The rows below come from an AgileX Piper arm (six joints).
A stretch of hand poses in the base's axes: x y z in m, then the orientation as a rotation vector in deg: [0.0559 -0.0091 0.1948 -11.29 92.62 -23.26]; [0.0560 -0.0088 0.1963 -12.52 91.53 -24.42]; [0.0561 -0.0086 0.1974 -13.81 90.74 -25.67]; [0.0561 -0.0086 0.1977 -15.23 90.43 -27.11]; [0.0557 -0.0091 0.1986 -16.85 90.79 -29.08]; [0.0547 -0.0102 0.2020 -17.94 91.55 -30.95]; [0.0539 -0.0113 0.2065 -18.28 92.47 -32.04]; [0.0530 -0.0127 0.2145 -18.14 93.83 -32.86]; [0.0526 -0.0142 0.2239 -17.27 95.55 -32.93]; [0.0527 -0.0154 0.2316 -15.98 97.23 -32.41]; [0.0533 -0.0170 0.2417 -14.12 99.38 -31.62]
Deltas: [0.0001 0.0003 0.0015 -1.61 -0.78 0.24]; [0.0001 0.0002 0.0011 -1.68 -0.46 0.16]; [0.0000 0.0000 0.0003 -1.82 0.05 0.02]; [-0.0004 -0.0005 0.0009 -2.19 0.76 -0.34]; [-0.0010 -0.0011 0.0034 -1.75 1.02 -0.69]; [-0.0008 -0.0011 0.0045 -0.78 0.97 -0.70]; [-0.0009 -0.0014 0.0080 -0.26 1.24 -0.93]; [-0.0004 -0.0015 0.0094 0.70 1.36 -1.00]; [0.0001 -0.0012 0.0077 1.30 1.20 -0.90]; [0.0006 -0.0016 0.0101 1.85 1.50 -1.21]
